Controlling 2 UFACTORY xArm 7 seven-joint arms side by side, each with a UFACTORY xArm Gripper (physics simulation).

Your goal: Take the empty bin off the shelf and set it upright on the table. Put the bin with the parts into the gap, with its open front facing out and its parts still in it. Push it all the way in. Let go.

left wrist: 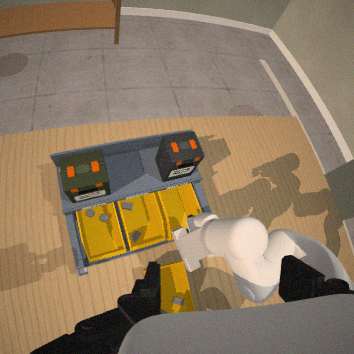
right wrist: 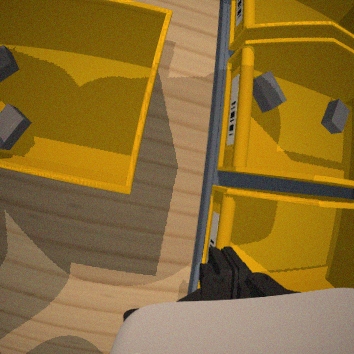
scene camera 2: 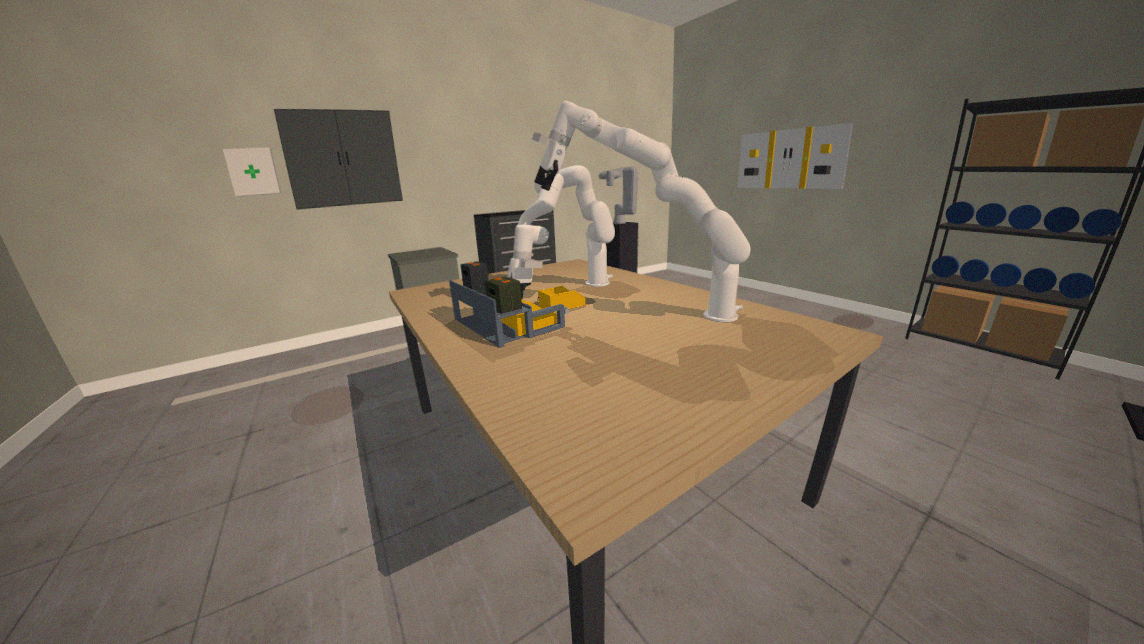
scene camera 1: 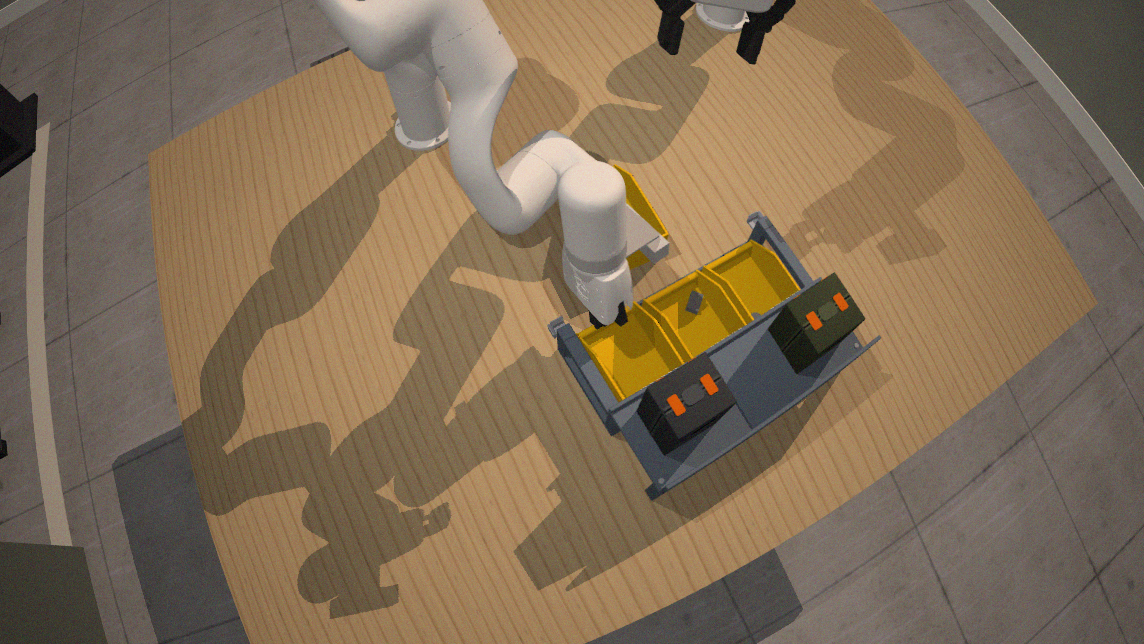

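Pixels of known places: left gripper, fingertip midpoint: (left wrist: 222, 279) (scene camera 2: 541, 186) (scene camera 1: 708, 54); right gripper, fingertip midpoint: (right wrist: 217, 265) (scene camera 1: 602, 320); left arm's base, link origin: (scene camera 2: 720, 316) (scene camera 1: 722, 14); right arm's base, link origin: (scene camera 2: 597, 283) (scene camera 1: 427, 125).
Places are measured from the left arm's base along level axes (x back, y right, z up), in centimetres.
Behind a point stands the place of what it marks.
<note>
The empty yellow bin (scene camera 1: 632, 360) @(x -72.0, y 44.1, z 0.9 cm) (left wrist: 181, 205) @(x -75.0, y 46.8, z 0.9 cm) (right wrist: 280, 225) @(x -72.7, y 42.9, z 0.9 cm) stands in the blue-grey shelf (scene camera 1: 588, 384) @(x -75.7, y 51.9, z 7.8 cm) (scene camera 2: 476, 312) @(x -84.7, y 43.6, z 2.4 cm) (right wrist: 215, 100) @(x -61.9, y 35.4, z 1.2 cm), at its left end in scene camera 1. My right gripper (scene camera 1: 610, 318) @(x -66.1, y 47.3, z 4.1 cm) (right wrist: 217, 265) @(x -66.1, y 47.3, z 4.1 cm) is shut on this bin's front wall; the fingers partly hide the grip. The bin with the parts (scene camera 1: 642, 200) @(x -49.0, y 36.2, z 6.2 cm) (scene camera 2: 562, 298) @(x -50.7, y 35.6, z 5.3 cm) (left wrist: 175, 280) @(x -52.7, y 43.8, z 0.3 cm) (right wrist: 100, 110) @(x -53.6, y 39.9, z 0.3 cm) stands on the table in front of the shelf, partly hidden by the right arm in scene camera 1; grey parts lie in it. My left gripper (scene camera 1: 710, 49) @(x -56.9, y 35.5, z 48.9 cm) (scene camera 2: 546, 176) @(x -56.9, y 35.5, z 48.9 cm) (left wrist: 221, 279) @(x -56.9, y 35.5, z 48.9 cm) is open and empty, high above the table.
Two more yellow bins, the middle one (scene camera 1: 704, 328) @(x -70.0, y 31.9, z 0.9 cm) (left wrist: 142, 220) @(x -70.3, y 34.6, z 0.9 cm) and the end one (scene camera 1: 756, 276) @(x -63.7, y 20.4, z 0.9 cm) (left wrist: 100, 235) @(x -65.8, y 22.7, z 0.9 cm), stand in the shelf with grey parts. A dark grey case (scene camera 1: 686, 408) @(x -85.0, y 43.3, z 22.2 cm) (left wrist: 180, 157) @(x -80.4, y 41.2, z 22.2 cm) and a green case (scene camera 1: 816, 324) @(x -79.0, y 22.2, z 19.8 cm) (left wrist: 84, 175) @(x -76.1, y 20.4, z 19.7 cm) stand on the shelf's top.
</note>
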